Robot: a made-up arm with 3 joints.
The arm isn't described. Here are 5 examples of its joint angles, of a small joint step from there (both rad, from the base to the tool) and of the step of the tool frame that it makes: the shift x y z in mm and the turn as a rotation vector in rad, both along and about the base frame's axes.
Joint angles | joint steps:
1: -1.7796 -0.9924 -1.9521 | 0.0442 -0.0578 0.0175
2: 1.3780 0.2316 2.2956 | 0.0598 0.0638 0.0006
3: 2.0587 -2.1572 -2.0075 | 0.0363 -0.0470 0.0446
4: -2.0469 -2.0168 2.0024 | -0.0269 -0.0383 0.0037
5: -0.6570 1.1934 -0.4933 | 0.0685 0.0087 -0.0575
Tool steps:
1: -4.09 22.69 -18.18 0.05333 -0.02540 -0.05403
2: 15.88 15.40 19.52 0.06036 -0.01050 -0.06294
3: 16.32 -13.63 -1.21 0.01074 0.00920 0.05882
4: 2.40 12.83 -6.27 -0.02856 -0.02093 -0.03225
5: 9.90 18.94 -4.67 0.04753 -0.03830 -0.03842
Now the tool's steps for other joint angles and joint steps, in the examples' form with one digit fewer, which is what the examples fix.
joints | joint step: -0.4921 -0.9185 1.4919 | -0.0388 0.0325 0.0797
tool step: -16.7 -11.1 2.0 0.0106 -0.0589 -0.0386
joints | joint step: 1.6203 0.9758 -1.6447 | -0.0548 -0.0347 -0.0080
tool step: -2.2 21.2 -12.8 -0.0594 0.0058 0.0348
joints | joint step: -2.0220 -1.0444 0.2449 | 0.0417 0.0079 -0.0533
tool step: -0.5 -6.2 -14.8 0.0147 0.0451 -0.0120
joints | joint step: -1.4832 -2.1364 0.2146 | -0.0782 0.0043 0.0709
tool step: -0.5 1.5 36.1 -0.1160 -0.0601 0.0014
